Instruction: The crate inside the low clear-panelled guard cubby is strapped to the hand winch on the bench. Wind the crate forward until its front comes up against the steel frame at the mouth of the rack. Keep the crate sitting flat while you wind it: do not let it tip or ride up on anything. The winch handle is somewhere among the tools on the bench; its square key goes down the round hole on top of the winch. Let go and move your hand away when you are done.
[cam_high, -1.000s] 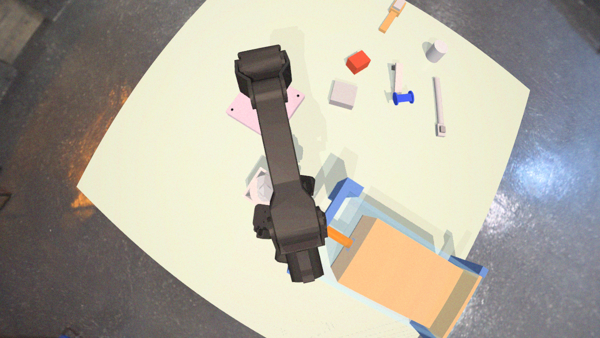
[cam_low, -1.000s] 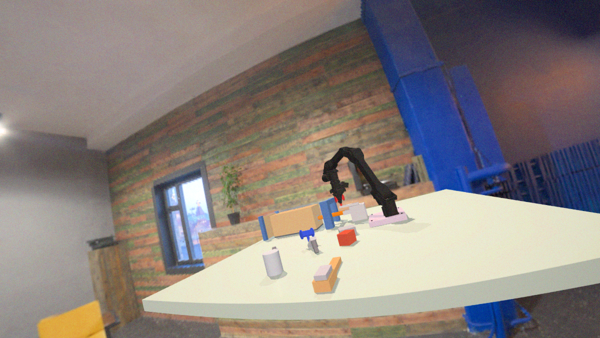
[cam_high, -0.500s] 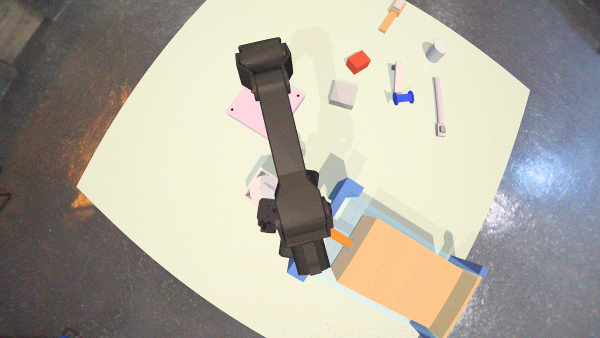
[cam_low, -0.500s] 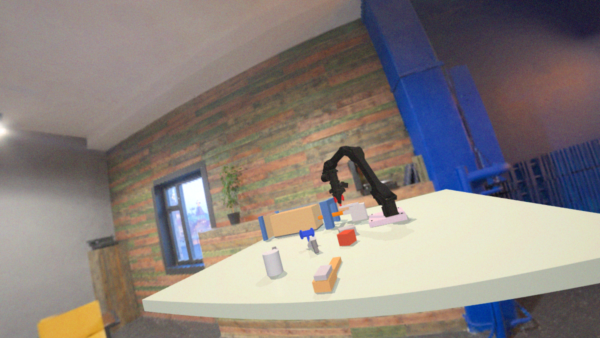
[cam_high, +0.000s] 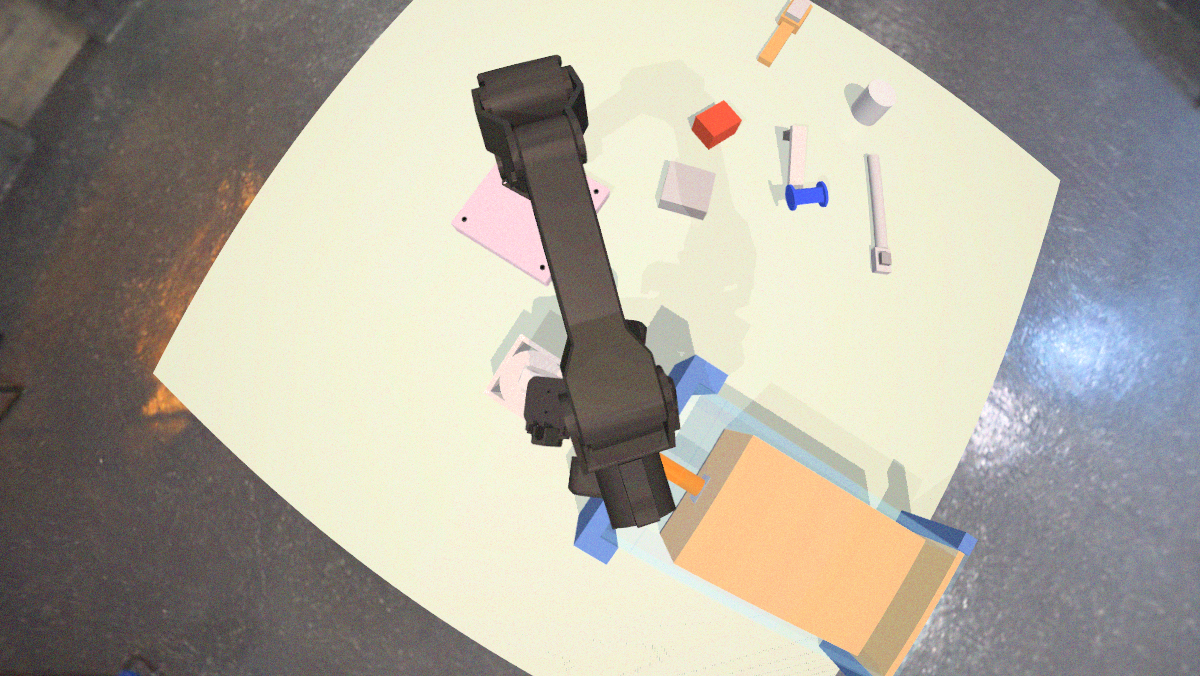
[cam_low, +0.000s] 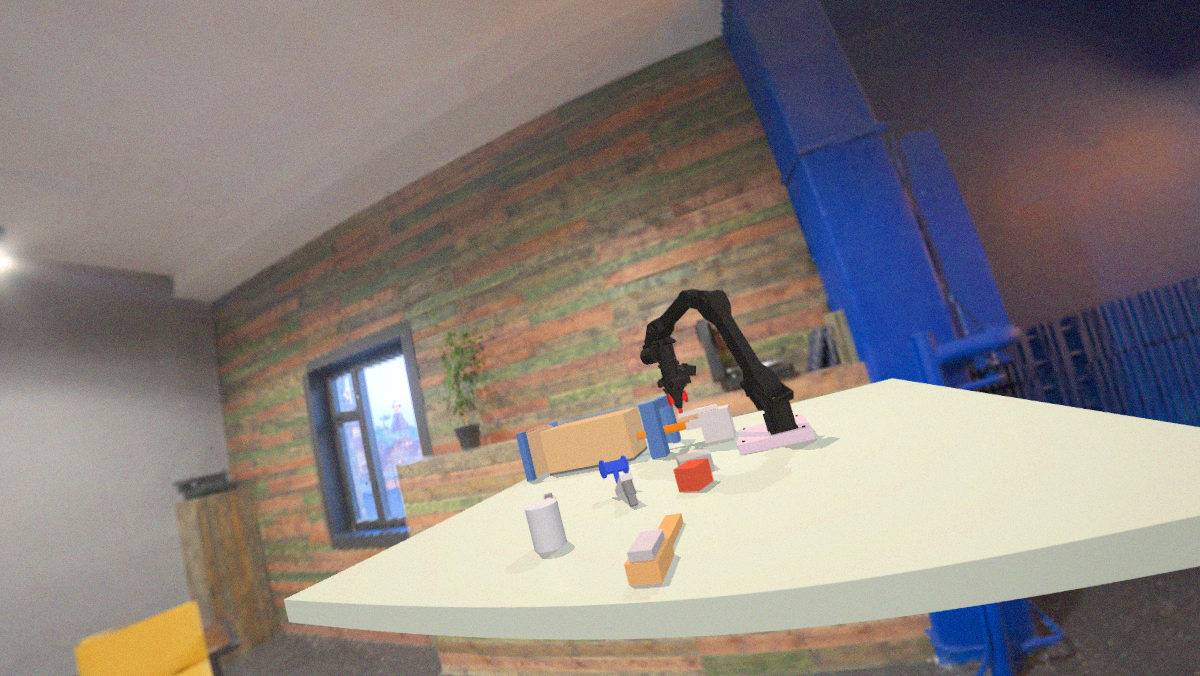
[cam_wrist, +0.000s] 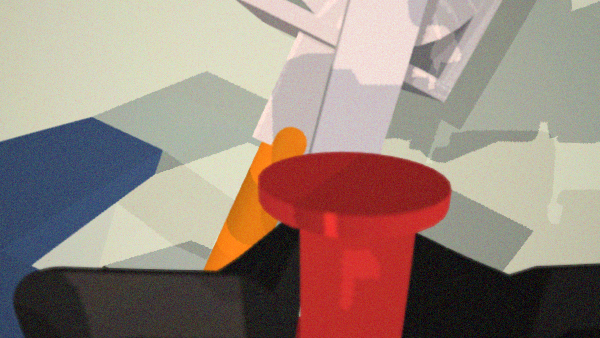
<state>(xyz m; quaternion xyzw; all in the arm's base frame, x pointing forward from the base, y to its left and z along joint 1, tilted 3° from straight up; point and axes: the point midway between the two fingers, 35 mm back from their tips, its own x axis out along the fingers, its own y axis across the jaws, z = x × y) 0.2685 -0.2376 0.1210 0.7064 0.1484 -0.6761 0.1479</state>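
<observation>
Right now my gripper tip is 60 mm short of the blue steel frame, 20 mm to the left of it and 10 mm above it. Also, from my gripper tip: crank handle with red knob: 40 mm behind, 10 mm to the right, 10 mm below; then clear-panelled guard cubby: 310 mm ahead, 30 mm to the right; then grey winch: 110 mm behind, 90 mm below, 30 mm to the right.
</observation>
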